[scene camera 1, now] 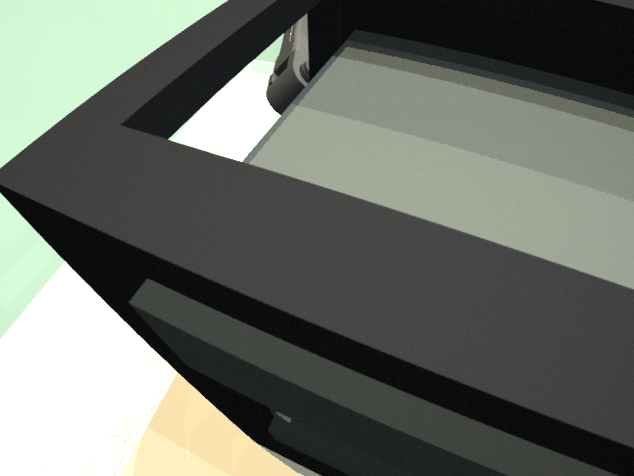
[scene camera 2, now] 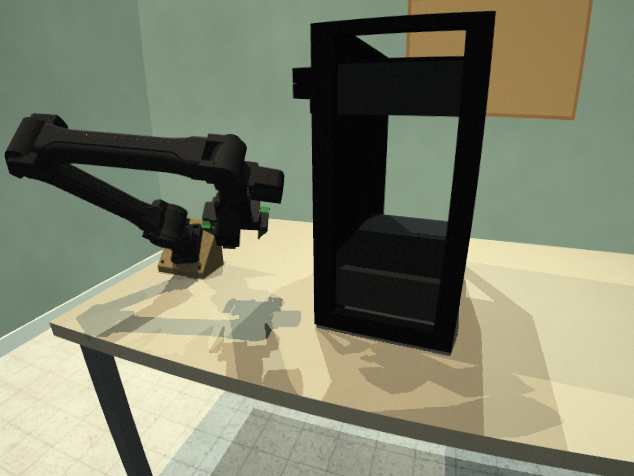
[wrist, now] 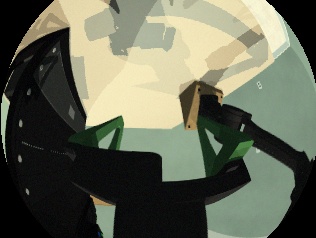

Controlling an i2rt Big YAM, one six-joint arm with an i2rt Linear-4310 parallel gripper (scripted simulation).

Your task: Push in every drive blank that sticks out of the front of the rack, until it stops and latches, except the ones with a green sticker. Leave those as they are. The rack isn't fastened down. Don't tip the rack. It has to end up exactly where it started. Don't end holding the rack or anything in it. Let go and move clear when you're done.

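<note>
The gripper (scene camera 2: pixel 238 236) is visible, and the wrist view also shows it (wrist: pixel 160 119).
</note>
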